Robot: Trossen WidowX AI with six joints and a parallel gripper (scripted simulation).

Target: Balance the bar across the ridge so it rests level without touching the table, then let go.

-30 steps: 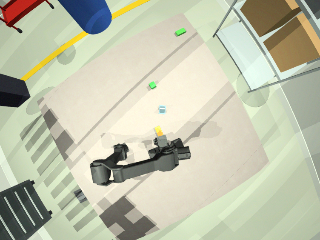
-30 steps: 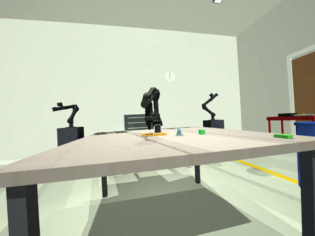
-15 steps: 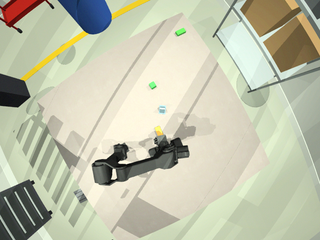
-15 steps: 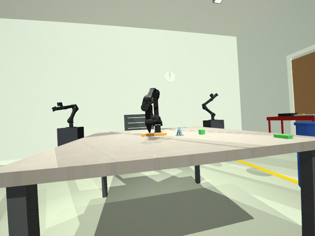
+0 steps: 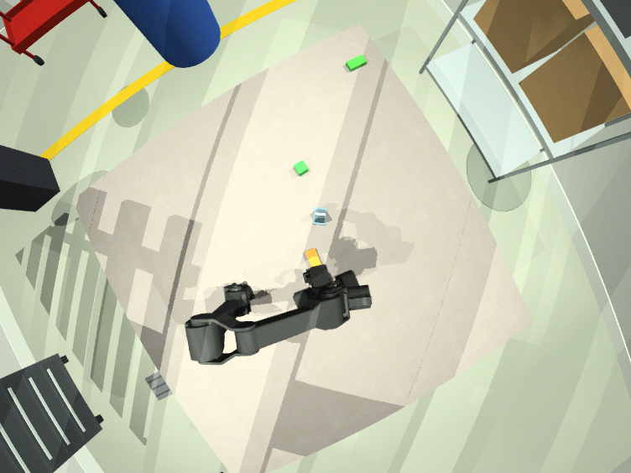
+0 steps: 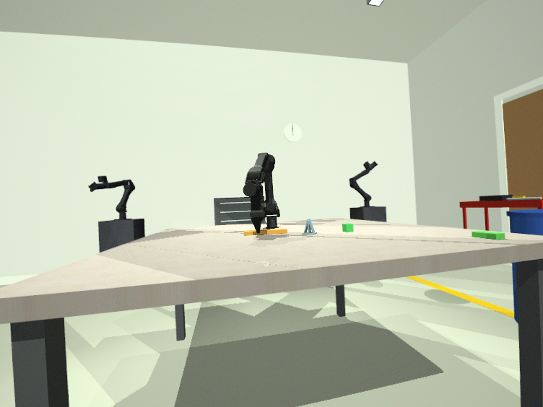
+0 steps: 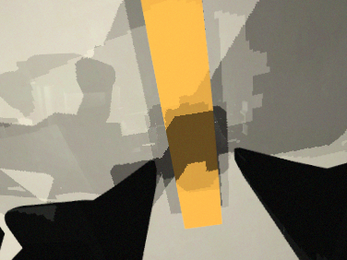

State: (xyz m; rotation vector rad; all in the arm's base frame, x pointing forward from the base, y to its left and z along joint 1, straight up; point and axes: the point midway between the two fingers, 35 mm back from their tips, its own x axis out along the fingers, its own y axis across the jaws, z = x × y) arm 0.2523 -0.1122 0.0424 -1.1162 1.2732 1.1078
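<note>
My gripper tip is now 100 mm short of the blue-grey ridge, 200 mm to the right of it and 20 mm below it. From my gripper tip the other things lie so: orange bar 30 mm to the left; green cube 120 mm ahead, 370 mm to the left, 10 mm above; green flat block 490 mm ahead, 610 mm to the left.
</note>
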